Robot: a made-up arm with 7 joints.
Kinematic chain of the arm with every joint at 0, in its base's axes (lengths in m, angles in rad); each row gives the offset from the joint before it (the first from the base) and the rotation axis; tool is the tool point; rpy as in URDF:
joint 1: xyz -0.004 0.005 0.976 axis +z
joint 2: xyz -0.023 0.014 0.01 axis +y
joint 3: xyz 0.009 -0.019 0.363 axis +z
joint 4: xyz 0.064 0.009 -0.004 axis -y
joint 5: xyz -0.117 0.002 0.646 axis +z
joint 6: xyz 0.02 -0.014 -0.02 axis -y
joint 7: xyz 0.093 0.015 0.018 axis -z
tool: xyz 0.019 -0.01 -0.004 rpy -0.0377 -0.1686 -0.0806
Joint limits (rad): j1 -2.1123..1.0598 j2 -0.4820..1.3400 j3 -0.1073..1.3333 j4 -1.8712..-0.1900 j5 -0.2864..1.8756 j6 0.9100..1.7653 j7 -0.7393..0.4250
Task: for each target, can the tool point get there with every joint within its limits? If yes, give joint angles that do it. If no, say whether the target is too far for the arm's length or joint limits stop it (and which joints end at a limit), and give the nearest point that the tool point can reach.
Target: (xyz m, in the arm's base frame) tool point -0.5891 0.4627 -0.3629
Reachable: no: too far | nearest point -0.1660 0.4909 0.3507 | short by 0.830 m
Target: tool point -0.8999 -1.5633 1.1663
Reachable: no: too far | nearest point -0.5449 -0.9419 1.0958 | short by 0.719 m
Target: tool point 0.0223 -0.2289 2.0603
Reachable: yes | joints -1.7654 -0.1013 0.0034 -0.5415 1.5281 1.0559 -0.2970
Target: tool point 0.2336 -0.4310 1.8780
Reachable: yes | joints -1.4046 -0.2415 0.2307 -1.1725 0.1265 1.5780 -0.2052
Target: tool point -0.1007 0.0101 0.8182
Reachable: no: joint limits stop it (at a limit: joint 1, joint 2, joint 3, joint 4, joint 6, joint 7) | nearest point -0.2529 -0.2356 0.2820 | short by 0.609 m
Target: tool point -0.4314 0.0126 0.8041
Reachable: no: joint limits stop it (at a limit: joint 1, joint 2, joint 4, joint 6, joint 7) | nearest point -0.5316 0.5423 0.7826 | short by 0.540 m
